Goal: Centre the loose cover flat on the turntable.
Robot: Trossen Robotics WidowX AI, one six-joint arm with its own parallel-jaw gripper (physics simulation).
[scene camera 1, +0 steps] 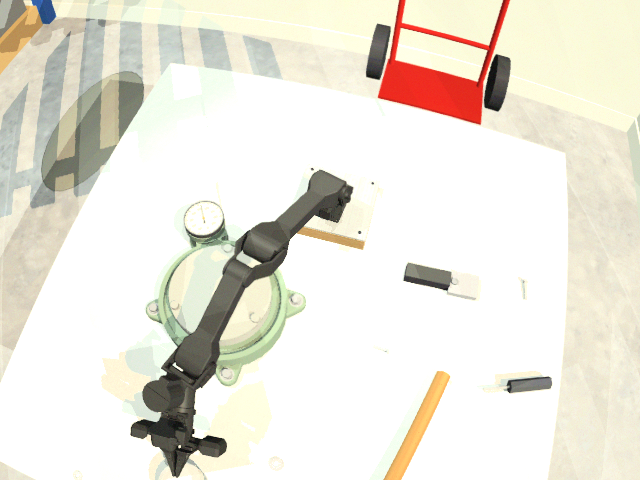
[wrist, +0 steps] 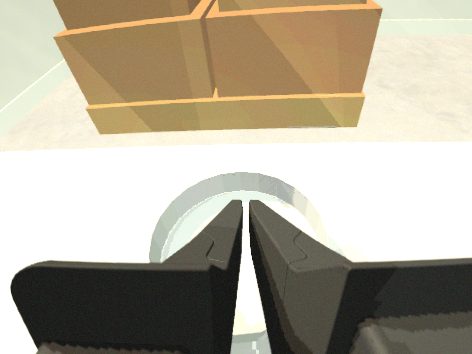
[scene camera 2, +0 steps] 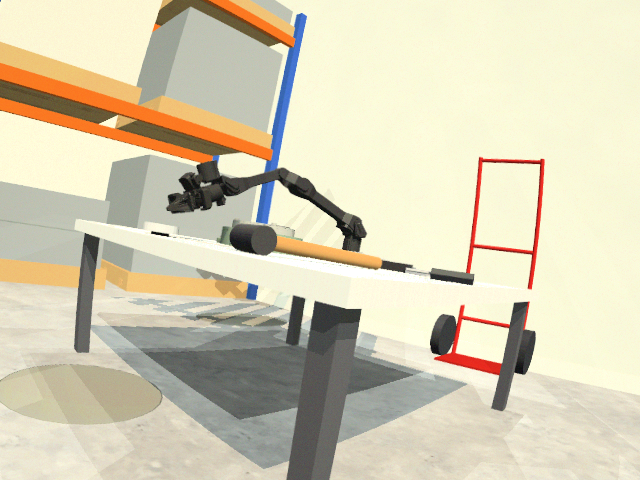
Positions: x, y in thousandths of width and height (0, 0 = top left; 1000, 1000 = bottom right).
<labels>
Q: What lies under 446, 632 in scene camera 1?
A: A dial gauge.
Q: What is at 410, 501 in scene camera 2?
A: A hammer.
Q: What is the gripper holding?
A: Nothing.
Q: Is the gripper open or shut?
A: Shut.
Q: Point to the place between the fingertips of the gripper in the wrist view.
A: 518, 592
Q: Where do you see a round cover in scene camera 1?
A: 305, 584
</labels>
